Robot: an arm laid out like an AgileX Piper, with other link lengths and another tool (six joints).
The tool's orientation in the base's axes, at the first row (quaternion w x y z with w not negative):
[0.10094, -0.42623, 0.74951, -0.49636]
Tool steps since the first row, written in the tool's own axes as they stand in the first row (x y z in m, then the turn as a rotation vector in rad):
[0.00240, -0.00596, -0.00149, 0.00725, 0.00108, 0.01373]
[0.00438, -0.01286, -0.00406, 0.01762, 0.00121, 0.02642]
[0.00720, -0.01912, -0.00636, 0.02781, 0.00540, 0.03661]
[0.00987, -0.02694, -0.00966, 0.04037, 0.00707, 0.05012]
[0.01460, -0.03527, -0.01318, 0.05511, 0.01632, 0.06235]
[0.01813, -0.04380, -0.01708, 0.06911, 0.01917, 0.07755]
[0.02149, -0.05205, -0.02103, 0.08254, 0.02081, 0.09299]
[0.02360, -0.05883, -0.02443, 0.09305, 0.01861, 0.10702]
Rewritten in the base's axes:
[0.00088, -0.00165, 0.00633, 0.00284, -0.01424, -0.00561]
[0.00190, -0.00242, 0.01384, 0.00367, -0.03023, -0.00908]
[0.00221, -0.00389, 0.02093, 0.00098, -0.04387, -0.01475]
[0.00288, -0.00482, 0.02975, 0.00010, -0.06180, -0.01930]
[0.00243, -0.00719, 0.03966, -0.00694, -0.07941, -0.02892]
[0.00261, -0.00846, 0.04960, -0.00837, -0.09935, -0.03489]
[0.00272, -0.00954, 0.05929, -0.00866, -0.11920, -0.04011]
[0.00312, -0.00983, 0.06714, -0.00589, -0.13652, -0.04226]

